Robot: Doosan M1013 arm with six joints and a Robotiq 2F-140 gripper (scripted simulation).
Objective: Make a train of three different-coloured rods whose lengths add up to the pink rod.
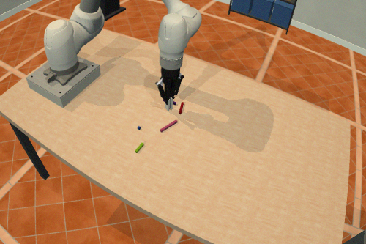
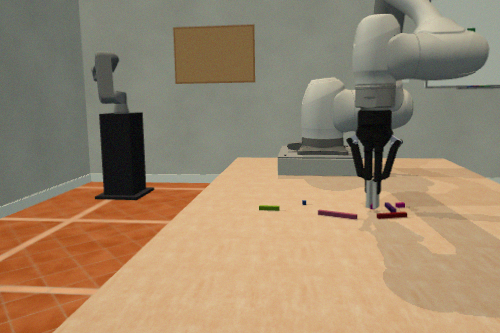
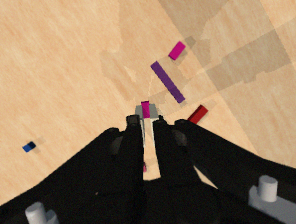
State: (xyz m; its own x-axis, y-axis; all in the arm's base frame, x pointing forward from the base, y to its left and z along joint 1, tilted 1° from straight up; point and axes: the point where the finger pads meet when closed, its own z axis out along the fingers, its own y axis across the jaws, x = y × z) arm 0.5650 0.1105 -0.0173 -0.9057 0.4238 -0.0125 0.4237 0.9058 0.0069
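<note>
My gripper is now 50 mm past the blue rod, 160 mm to the left of it and 40 mm above it. Round my hand: pink rod 50 mm ahead, 90 mm to the right, 40 mm below; red rod 50 mm ahead, 40 mm to the left, 40 mm below; purple rod 20 mm behind, 40 mm to the left, 40 mm below.
</note>
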